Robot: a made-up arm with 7 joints.
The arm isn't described. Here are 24 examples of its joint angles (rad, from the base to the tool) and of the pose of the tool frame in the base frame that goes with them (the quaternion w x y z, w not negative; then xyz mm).
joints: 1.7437 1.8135 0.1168 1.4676 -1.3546 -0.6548 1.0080
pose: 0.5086 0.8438 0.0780 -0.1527 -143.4 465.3 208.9
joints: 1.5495 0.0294 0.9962 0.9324 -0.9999 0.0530 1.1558
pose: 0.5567 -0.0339 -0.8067 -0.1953 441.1 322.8 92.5
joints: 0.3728 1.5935 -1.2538 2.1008 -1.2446 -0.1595 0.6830
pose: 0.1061 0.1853 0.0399 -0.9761 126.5 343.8 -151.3
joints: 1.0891 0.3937 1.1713 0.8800 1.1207 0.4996 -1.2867
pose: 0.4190 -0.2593 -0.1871 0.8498 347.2 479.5 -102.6
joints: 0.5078 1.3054 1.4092 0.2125 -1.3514 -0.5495 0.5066
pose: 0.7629 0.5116 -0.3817 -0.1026 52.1 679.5 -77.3
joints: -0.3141 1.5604 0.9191 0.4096 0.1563 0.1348 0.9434
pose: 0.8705 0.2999 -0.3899 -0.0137 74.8 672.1 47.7
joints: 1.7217 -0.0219 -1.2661 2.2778 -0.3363 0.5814 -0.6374
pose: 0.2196 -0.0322 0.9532 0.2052 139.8 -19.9 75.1
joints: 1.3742 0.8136 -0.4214 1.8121 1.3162 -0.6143 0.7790
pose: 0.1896 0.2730 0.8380 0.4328 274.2 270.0 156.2
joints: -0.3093 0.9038 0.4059 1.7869 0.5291 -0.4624 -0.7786
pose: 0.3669 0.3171 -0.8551 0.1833 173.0 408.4 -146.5
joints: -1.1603 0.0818 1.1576 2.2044 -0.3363 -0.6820 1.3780
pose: 0.7297 0.0451 -0.1687 -0.6611 -109.3 337.8 -129.9
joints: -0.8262 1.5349 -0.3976 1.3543 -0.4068 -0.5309 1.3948
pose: 0.4029 -0.3658 0.4055 -0.7345 68.2 504.1 -222.9
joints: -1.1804 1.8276 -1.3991 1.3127 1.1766 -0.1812 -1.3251
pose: 0.6130 0.5894 0.1401 -0.5072 -98.5 561.5 -82.2
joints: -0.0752 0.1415 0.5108 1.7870 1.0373 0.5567 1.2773
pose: 0.3937 -0.6126 -0.6793 -0.0908 180.5 298.8 -250.8
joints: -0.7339 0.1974 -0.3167 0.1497 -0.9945 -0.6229 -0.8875
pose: 0.8382 0.0617 -0.2022 -0.5027 -328.6 247.0 -413.6
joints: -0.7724 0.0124 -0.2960 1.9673 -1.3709 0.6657 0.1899
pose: 0.7827 0.3331 -0.2499 -0.4626 -2.9 92.5 -298.0
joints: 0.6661 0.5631 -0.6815 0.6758 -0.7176 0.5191 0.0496
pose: 0.6923 0.5315 -0.1889 -0.4500 373.8 334.7 -292.2
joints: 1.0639 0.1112 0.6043 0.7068 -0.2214 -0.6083 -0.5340
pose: 0.3168 0.2408 -0.8112 0.4286 471.1 291.7 -119.0
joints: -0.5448 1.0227 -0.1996 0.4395 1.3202 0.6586 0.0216
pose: 0.8793 0.2424 0.1226 0.3913 -64.8 582.7 -294.7
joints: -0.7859 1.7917 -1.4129 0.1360 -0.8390 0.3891 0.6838
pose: 0.0581 -0.2286 -0.8904 0.3893 65.0 682.4 57.9
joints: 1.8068 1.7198 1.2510 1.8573 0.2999 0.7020 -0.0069
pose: 0.4109 -0.4266 0.6650 -0.4549 -255.2 357.3 11.0
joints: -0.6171 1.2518 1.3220 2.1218 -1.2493 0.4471 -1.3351
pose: 0.5693 -0.7610 0.3102 0.0240 112.6 386.5 74.2
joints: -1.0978 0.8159 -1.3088 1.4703 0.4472 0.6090 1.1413
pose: 0.4594 -0.6634 0.5837 -0.0898 -318.2 238.0 -230.4
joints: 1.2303 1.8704 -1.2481 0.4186 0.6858 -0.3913 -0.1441
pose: 0.5346 0.7427 -0.3985 0.0617 -53.1 674.0 50.7
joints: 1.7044 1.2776 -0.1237 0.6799 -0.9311 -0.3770 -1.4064
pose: 0.2793 -0.8287 0.4166 -0.2482 137.1 612.8 165.3
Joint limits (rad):
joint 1: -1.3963..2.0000
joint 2: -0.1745..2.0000
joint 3: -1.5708..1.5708
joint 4: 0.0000..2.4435
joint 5: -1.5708..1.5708
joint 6: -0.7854..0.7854
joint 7: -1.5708..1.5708
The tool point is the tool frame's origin. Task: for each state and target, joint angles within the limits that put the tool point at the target. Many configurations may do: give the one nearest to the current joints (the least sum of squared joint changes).
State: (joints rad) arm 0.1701 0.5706 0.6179 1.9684 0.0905 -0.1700 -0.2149
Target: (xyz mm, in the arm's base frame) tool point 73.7 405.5 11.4
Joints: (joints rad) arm 0.2126 0.7585 1.1797 2.1497 0.0905 -0.1700 -0.2149
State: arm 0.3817 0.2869 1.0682 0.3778 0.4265 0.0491 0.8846
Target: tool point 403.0 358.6 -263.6
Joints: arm 0.8687 0.2393 0.9740 0.4669 0.4265 0.0491 0.8846
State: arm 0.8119 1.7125 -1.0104 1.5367 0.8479 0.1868 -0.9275
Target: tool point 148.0 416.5 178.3
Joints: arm 1.3692 1.5565 -0.4766 1.7403 0.8479 0.1868 -0.9275
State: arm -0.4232 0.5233 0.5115 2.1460 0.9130 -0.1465 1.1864
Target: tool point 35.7 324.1 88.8
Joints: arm 0.1019 1.1806 1.2700 2.4414 0.9130 -0.1465 1.1864
